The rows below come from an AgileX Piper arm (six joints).
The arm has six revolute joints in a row. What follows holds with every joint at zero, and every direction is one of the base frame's. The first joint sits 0.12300 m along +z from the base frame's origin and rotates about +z. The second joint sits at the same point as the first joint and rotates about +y. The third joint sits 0.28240 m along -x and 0.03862 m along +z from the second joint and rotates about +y. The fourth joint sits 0.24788 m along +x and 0.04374 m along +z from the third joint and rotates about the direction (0.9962, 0, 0.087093). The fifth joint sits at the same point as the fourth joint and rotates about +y. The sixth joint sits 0.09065 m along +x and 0.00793 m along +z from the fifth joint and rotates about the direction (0.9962, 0, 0.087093). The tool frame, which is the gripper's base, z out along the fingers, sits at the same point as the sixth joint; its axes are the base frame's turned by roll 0.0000, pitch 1.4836 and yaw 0.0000 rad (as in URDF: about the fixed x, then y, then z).
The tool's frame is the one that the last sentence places.
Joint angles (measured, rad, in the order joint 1, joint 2, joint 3, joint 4, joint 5, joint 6), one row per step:
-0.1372, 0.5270, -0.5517, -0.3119, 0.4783, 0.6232
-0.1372, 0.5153, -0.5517, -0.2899, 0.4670, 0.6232
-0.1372, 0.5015, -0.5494, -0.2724, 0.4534, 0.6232
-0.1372, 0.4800, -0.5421, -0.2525, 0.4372, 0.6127
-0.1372, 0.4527, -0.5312, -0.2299, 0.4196, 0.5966
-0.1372, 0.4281, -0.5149, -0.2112, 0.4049, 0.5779
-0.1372, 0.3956, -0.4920, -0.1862, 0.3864, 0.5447
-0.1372, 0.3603, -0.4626, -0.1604, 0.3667, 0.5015
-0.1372, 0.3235, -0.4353, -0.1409, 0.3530, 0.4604
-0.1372, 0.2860, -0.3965, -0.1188, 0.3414, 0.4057
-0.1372, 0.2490, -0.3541, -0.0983, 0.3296, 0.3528
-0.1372, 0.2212, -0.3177, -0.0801, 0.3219, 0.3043
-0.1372, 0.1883, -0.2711, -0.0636, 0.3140, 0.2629
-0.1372, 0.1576, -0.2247, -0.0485, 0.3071, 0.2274
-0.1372, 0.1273, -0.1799, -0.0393, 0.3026, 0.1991
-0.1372, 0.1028, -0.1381, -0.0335, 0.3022, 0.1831
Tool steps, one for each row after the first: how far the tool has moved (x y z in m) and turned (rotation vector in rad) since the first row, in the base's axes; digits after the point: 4 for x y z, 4 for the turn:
-0.0017, 0.0014, 0.0019, 0.0182, -0.0252, 0.0059
-0.0038, 0.0027, 0.0035, 0.0315, -0.0518, 0.0120
-0.0072, 0.0042, 0.0044, 0.0367, -0.0814, 0.0223
-0.0115, 0.0060, 0.0047, 0.0386, -0.1136, 0.0346
-0.0152, 0.0075, 0.0027, 0.0357, -0.1341, 0.0458
-0.0199, 0.0093, -0.0006, 0.0244, -0.1574, 0.0620
-0.0245, 0.0111, -0.0058, 0.0045, -0.1765, 0.0799
-0.0295, 0.0126, -0.0108, -0.0194, -0.1932, 0.0944
-0.0337, 0.0140, -0.0200, -0.0516, -0.1950, 0.1114
-0.0372, 0.0152, -0.0305, -0.0830, -0.1935, 0.1271
-0.0394, 0.0161, -0.0401, -0.1111, -0.1856, 0.1408
-0.0416, 0.0169, -0.0528, -0.1331, -0.1745, 0.1528
-0.0433, 0.0176, -0.0658, -0.1502, -0.1615, 0.1633
-0.0449, 0.0181, -0.0785, -0.1658, -0.1478, 0.1716
-0.0459, 0.0184, -0.0911, -0.1715, -0.1293, 0.1771

